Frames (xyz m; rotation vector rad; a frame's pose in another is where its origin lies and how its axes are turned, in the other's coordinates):
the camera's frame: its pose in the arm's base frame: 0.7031 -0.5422 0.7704 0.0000 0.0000 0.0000
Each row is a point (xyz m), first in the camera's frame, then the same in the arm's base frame.
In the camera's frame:
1: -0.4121 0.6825 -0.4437
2: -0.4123 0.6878 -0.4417
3: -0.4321 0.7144 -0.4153
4: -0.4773 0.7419 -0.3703
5: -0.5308 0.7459 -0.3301
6: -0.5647 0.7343 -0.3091
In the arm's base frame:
1: 0.2910 0.1403 0.3267
2: 0.2908 0.1456 0.3287
3: 0.2710 0.1722 0.3551
4: 0.2258 0.1997 0.4001
5: 0.1723 0.2037 0.4403
6: 0.1384 0.1921 0.4613

